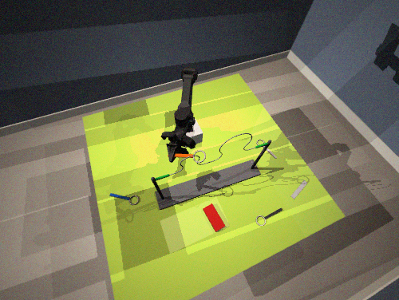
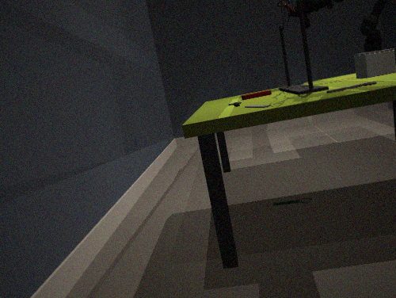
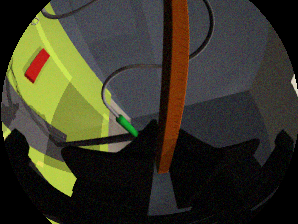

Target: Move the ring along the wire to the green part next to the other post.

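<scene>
The orange-handled ring is 8 cm to the left of my gripper tip and 3 cm above it. The rest, counted from my gripper tip: blue-handled ring: 37 cm below, 30 cm to the right, 1 cm ahead; red block: 37 cm below, 21 cm ahead, 18 cm to the left; dark-handled ring: 48 cm to the left, 37 cm below, 26 cm ahead.
</scene>
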